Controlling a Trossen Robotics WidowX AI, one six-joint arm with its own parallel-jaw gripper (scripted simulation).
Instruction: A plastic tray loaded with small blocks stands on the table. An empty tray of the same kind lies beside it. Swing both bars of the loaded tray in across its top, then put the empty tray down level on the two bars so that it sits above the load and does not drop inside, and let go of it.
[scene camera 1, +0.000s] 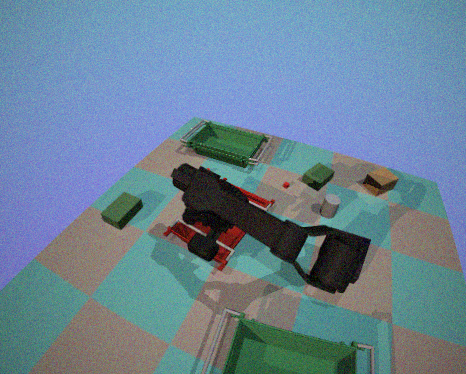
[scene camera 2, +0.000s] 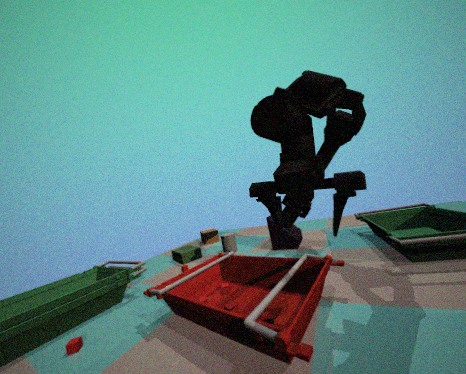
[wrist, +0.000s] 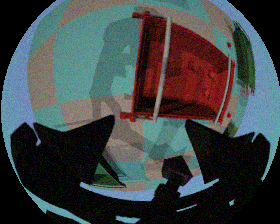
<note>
My gripper (scene camera 2: 306, 234) is open, with nothing in its grasp.
My gripper shows as well in scene camera 1 (scene camera 1: 221, 241) and in the wrist view (wrist: 151, 121).
</note>
